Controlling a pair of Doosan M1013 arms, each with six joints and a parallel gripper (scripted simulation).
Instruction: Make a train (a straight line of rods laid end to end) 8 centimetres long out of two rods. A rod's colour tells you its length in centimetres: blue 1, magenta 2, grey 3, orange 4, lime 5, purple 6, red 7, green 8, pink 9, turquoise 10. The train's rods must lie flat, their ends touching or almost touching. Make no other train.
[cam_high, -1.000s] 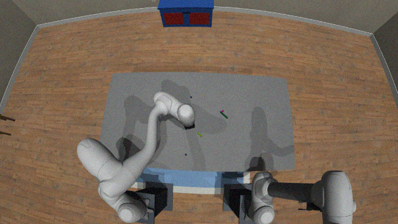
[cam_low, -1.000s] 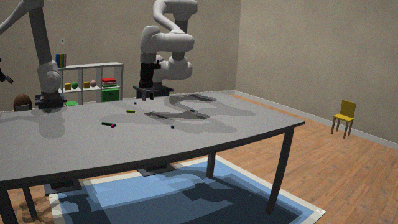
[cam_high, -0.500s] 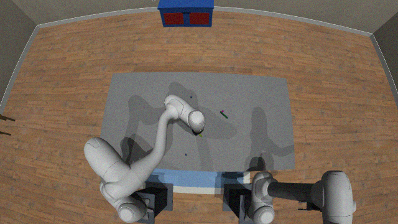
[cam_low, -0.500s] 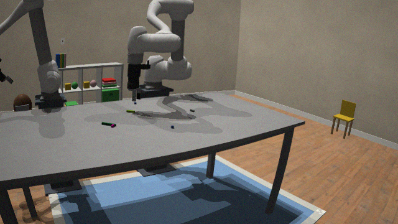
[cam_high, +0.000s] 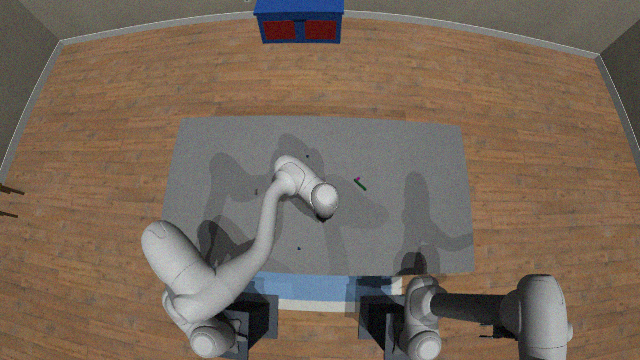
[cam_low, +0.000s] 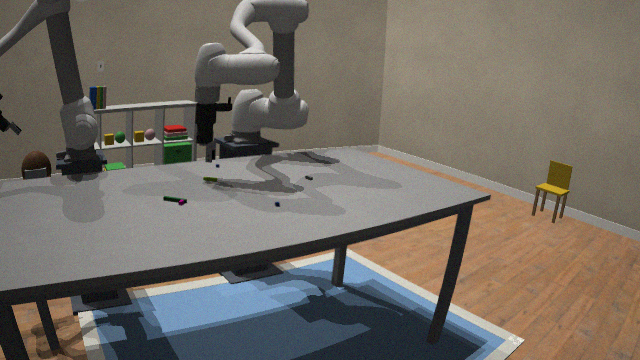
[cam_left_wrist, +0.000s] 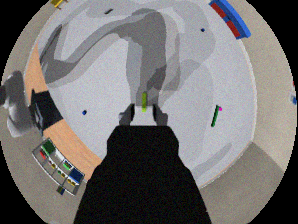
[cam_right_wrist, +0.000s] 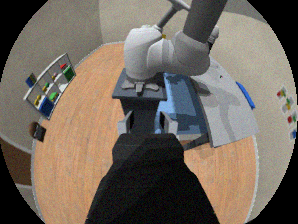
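Observation:
My left hand is 80 mm above the lime rod. From my left hand the other things lie so: grey rod (340 mm to the left, 120 mm ahead, 80 mm below); magenta rod (200 mm ahead, 190 mm to the right, 80 mm below); green rod (200 mm to the right, 170 mm ahead, 80 mm below).

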